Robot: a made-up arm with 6 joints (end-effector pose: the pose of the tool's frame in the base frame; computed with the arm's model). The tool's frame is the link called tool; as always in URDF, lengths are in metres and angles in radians. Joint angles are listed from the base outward.
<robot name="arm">
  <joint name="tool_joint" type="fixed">
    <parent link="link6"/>
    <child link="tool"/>
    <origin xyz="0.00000 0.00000 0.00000"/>
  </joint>
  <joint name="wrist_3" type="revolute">
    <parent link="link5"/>
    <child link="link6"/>
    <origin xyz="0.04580 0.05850 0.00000" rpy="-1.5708 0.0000 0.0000"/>
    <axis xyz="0 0 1"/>
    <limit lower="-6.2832" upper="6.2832"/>
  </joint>
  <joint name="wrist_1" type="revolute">
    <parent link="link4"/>
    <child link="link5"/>
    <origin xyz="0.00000 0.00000 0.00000" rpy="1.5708 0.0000 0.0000"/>
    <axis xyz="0 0 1"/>
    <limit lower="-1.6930" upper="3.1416"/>
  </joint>
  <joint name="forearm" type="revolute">
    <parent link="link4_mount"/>
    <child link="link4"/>
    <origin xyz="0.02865 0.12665 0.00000" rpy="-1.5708 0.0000 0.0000"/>
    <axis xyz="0 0 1"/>
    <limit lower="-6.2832" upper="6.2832"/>
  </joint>
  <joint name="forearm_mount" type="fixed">
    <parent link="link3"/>
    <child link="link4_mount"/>
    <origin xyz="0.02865 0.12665 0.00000"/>
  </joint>
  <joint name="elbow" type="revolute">
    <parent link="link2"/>
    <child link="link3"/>
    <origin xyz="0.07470 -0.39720 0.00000"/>
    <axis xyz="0 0 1"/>
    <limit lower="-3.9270" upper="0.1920"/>
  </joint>
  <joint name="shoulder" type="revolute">
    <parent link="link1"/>
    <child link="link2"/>
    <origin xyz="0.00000 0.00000 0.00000" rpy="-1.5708 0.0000 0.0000"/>
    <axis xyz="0 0 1"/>
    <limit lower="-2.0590" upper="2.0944"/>
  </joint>
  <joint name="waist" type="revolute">
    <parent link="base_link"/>
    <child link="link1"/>
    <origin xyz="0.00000 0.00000 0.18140"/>
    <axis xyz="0 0 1"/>
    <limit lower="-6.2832" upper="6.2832"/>
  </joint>
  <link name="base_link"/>
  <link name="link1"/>
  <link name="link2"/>
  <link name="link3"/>
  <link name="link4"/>
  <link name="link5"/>
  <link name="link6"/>
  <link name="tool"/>
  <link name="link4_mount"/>
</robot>
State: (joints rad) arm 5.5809 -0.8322 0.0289 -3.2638 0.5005 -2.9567
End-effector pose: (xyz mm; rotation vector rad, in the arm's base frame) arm 16.7 -16.0 309.9 2.1170 -0.8154 1.6623
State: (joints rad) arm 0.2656 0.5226 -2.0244 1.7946 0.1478 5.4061
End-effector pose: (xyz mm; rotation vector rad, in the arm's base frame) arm 572.5 118.7 515.4 -1.7363 0.4575 -1.3609
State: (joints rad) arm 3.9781 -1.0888 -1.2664 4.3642 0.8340 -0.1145
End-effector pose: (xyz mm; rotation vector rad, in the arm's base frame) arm 78.2 104.2 706.0 0.3916 -0.8569 -1.4172
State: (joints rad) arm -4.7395 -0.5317 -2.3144 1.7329 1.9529 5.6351
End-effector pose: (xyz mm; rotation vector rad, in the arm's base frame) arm -73.7 -121.1 843.8 0.5422 -1.8104 -0.0679
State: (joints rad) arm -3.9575 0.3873 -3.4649 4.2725 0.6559 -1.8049
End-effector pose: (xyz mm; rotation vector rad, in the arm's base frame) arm -125.9 133.1 851.5 0.2888 0.6425 1.5724
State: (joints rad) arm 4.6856 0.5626 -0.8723 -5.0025 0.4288 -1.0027
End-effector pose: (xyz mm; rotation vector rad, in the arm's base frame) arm -28.2 -433.0 186.5 -1.7759 2.2635 -0.5753
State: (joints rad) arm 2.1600 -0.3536 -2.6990 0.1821 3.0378 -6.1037
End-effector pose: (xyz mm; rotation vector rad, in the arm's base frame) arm 23.5 -51.9 779.5 -1.4686 -2.7540 0.0162
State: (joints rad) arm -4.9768 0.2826 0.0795 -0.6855 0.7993 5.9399
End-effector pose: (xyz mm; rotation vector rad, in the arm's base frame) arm 35.7 107.4 218.7 0.7775 2.1221 -1.1238
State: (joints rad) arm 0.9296 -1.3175 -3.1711 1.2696 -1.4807 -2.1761
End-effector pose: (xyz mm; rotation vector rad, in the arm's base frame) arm -305.3 -508.7 326.6 -0.0639 2.0068 -1.1285
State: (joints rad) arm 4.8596 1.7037 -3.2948 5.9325 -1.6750 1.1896
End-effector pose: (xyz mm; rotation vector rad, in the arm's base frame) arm 103.7 -574.2 166.3 0.4481 0.3080 2.8753
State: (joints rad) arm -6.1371 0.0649 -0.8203 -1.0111 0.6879 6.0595
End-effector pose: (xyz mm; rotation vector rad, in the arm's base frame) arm 362.2 51.8 373.1 2.0825 1.3612 0.0449
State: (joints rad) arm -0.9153 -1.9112 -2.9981 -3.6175 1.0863 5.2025
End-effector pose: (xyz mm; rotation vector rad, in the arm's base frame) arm -414.2 561.6 -26.3 -0.4639 2.7959 0.6973
